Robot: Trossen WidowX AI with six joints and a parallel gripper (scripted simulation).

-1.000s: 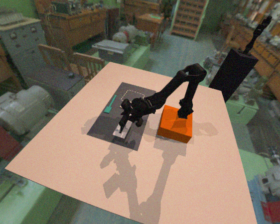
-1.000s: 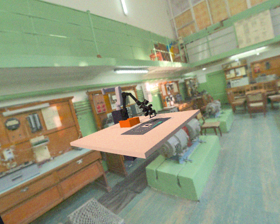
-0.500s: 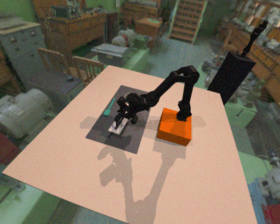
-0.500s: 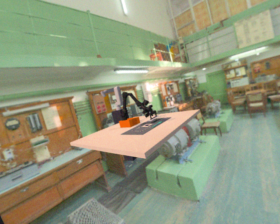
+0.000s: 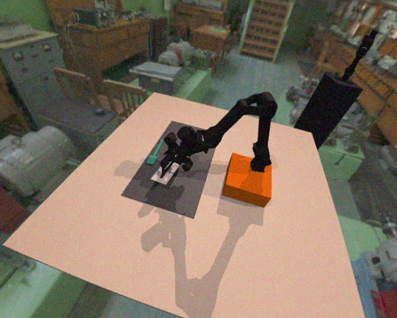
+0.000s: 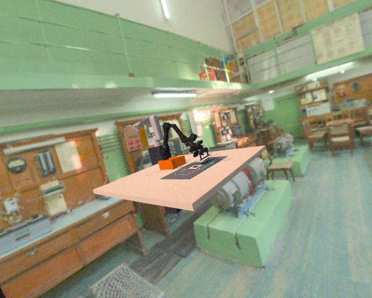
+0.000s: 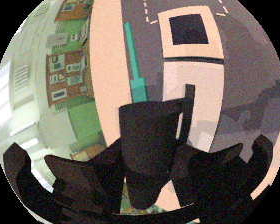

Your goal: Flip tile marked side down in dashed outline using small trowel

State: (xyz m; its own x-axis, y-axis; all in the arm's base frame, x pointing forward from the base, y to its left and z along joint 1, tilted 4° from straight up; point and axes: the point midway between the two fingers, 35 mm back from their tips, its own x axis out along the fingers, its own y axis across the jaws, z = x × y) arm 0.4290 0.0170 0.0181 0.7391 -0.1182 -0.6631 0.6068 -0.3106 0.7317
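My gripper tip is 60 mm past the dark grey mat, 90 mm to the left of it and 110 mm above it. The rest, counted from my gripper tip: tile: 60 mm behind, 130 mm to the right, 90 mm below; then teal trowel: 80 mm ahead, 100 mm to the right, 90 mm below.
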